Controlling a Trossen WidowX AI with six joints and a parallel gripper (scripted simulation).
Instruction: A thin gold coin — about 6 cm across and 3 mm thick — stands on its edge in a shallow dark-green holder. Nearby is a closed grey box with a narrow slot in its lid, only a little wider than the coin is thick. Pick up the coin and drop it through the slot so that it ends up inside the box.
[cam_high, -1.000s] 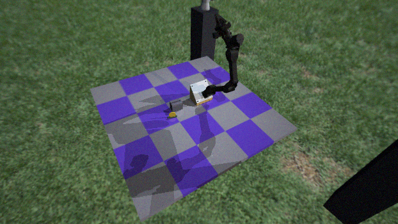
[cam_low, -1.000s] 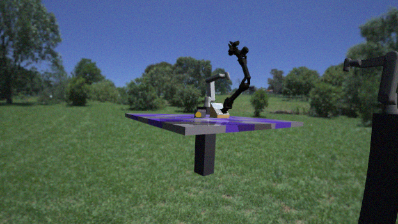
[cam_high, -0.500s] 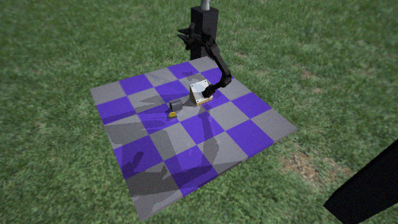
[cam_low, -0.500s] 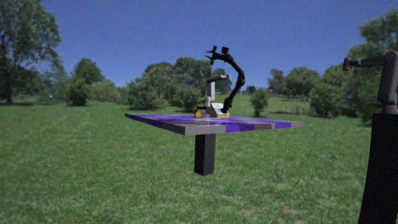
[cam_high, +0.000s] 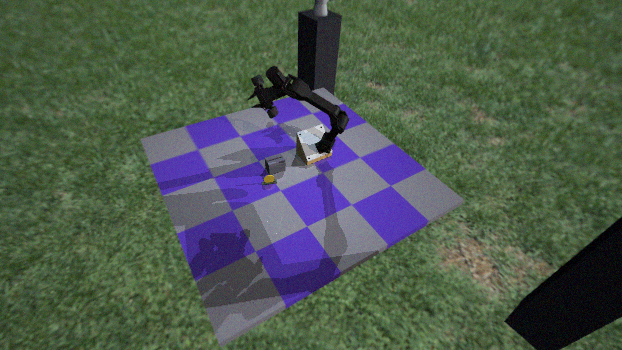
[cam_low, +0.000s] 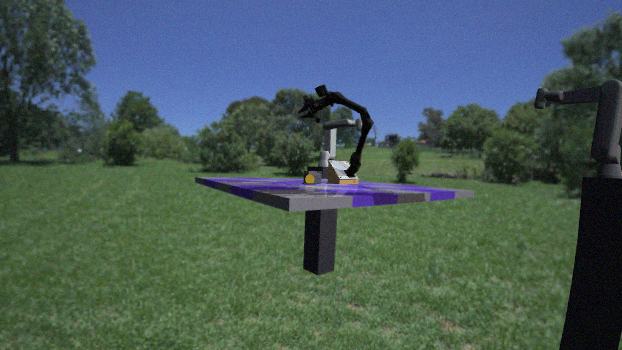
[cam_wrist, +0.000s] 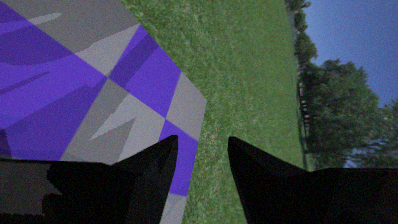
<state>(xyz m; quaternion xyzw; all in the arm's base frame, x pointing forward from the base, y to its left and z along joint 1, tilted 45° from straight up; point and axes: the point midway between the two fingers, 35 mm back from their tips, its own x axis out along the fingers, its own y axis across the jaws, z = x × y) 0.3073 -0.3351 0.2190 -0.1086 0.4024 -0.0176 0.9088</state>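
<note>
Right now the gold coin is 380 mm below my gripper tip and 120 mm to the left of it.
</note>
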